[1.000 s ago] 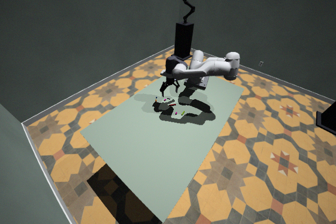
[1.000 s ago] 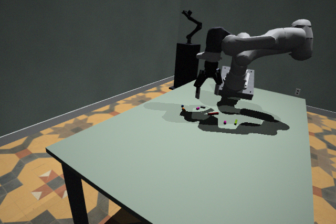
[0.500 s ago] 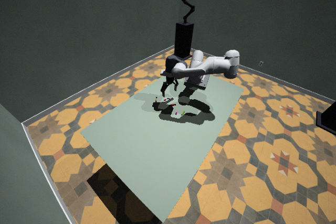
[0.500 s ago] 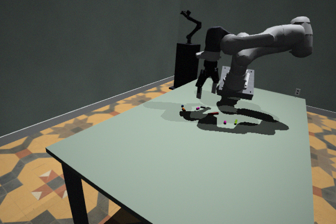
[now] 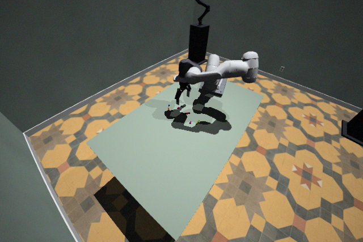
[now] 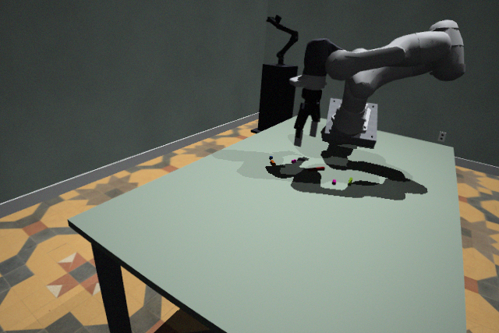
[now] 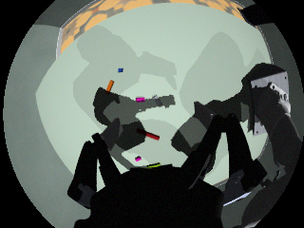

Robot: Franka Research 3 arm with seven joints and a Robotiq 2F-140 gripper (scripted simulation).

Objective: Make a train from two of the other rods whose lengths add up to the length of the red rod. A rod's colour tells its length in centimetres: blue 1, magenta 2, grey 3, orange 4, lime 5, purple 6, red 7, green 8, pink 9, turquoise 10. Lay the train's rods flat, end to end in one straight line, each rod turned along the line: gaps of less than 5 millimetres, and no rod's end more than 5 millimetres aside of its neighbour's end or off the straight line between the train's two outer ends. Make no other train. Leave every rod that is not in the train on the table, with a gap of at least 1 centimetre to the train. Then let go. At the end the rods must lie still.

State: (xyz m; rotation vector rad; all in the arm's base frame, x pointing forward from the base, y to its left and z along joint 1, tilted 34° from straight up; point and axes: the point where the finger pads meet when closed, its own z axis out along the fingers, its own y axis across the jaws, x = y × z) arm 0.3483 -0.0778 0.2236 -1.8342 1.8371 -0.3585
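Now: hand 1 cm to the left of the grey rod and 9 cm above it. From my hand the other things lie so: red rod 4 cm ahead, 8 cm to the left, 9 cm below; blue rod 8 cm ahead, 11 cm to the right, 9 cm below; orange rod 12 cm ahead, 7 cm to the right, 9 cm below.
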